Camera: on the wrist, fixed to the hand. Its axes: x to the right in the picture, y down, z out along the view.
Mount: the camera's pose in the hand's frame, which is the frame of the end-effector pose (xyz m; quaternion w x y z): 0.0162 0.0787 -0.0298 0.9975 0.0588 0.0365 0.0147
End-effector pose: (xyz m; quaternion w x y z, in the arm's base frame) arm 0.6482 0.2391 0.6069 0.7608 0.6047 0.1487 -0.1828
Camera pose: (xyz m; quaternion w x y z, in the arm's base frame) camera 0.6985 0.2824 0.6611 0.7206 0.6568 0.1565 -0.1578
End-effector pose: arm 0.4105 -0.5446 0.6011 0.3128 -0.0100 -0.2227 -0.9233
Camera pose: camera 0.4469 -0.6218 0.6087 0.3343 0.0388 -0.2649 -0.9036
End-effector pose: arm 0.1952 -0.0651 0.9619 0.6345 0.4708 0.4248 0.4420
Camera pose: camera 0.1581 -0.0299 1.0306 0.5832 0.4970 0.4659 0.4424
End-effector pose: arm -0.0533 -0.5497 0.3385 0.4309 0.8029 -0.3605 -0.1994
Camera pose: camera -0.0558 -0.5745 0.4205 0.3987 0.8282 -0.3674 -0.1421
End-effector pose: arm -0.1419 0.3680 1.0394 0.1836 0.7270 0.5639 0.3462
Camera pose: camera -0.1065 0.3563 1.1166 0.1147 0.7316 0.5788 0.3414
